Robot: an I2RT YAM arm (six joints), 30 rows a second.
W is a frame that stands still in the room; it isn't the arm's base.
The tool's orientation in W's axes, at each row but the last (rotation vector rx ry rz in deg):
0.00 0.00 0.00
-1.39 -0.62 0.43
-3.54 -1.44 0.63
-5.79 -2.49 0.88
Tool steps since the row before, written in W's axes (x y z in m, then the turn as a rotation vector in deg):
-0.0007 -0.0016 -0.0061 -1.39 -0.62 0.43
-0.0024 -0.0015 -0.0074 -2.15 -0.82 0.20
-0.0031 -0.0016 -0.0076 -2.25 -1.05 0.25
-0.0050 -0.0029 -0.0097 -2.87 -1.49 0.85
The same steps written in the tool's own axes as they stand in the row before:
-0.0007 -0.0016 -0.0061 -1.39 -0.62 0.43
-0.0025 -0.0013 -0.0074 -2.15 -0.81 0.20
-0.0033 -0.0011 -0.0076 -2.26 -1.04 0.24
-0.0055 -0.0018 -0.0097 -2.86 -1.53 0.82

